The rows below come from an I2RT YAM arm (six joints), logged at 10 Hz.
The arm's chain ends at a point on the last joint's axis. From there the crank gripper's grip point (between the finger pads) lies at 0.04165 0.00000 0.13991 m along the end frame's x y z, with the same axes.
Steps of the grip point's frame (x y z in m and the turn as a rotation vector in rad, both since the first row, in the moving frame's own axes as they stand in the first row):
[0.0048 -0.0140 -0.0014 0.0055 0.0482 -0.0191]
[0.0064 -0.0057 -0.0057 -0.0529 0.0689 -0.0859]
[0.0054 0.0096 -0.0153 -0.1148 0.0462 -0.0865]
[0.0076 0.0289 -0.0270 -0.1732 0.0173 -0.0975]
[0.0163 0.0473 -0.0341 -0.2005 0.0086 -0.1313]
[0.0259 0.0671 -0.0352 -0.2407 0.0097 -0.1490]
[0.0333 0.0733 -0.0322 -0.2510 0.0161 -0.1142]
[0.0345 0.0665 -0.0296 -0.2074 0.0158 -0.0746]
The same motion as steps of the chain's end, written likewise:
[-0.0019 -0.0124 0.0008 0.0055 0.0482 -0.0191]
[-0.0033 -0.0090 -0.0024 -0.0529 0.0689 -0.0859]
[-0.0015 -0.0024 -0.0125 -0.1148 0.0462 -0.0865]
[0.0042 0.0090 -0.0245 -0.1732 0.0173 -0.0975]
[0.0136 0.0250 -0.0315 -0.2005 0.0086 -0.1313]
[0.0225 0.0401 -0.0315 -0.2407 0.0097 -0.1490]
[0.0294 0.0435 -0.0277 -0.2510 0.0161 -0.1142]
[0.0314 0.0410 -0.0263 -0.2074 0.0158 -0.0746]

